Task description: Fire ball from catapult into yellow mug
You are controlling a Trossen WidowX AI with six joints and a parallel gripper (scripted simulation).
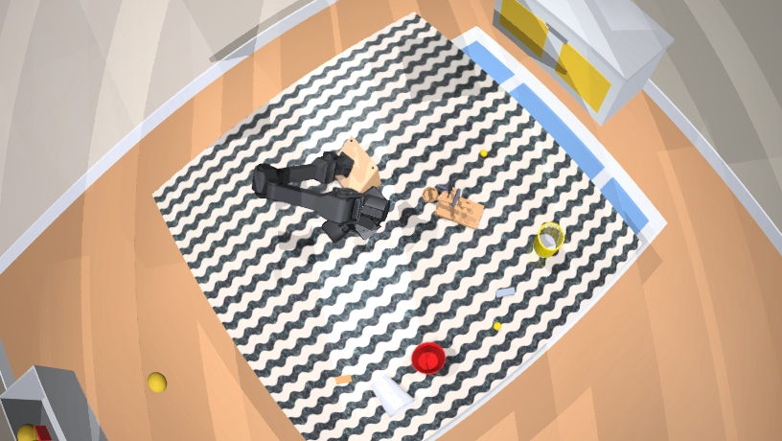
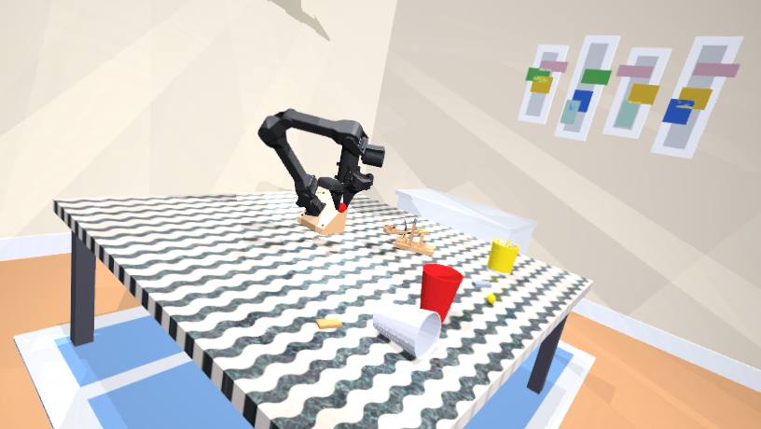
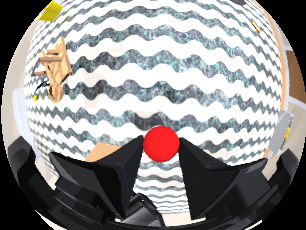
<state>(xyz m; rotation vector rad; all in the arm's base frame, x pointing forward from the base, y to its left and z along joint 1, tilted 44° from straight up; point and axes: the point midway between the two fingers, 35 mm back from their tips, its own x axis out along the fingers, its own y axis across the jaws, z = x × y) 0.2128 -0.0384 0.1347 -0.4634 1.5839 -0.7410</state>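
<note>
The wooden catapult is 12 cm ahead of my gripper tip, 26 cm to the left of it and 8 cm below it. From my gripper tip the other things lie so: red ball: 1 cm above; red cup: 42 cm ahead, 14 cm to the right, 10 cm below; tan block: 28 cm ahead, 36 cm to the right, 13 cm below.
</note>
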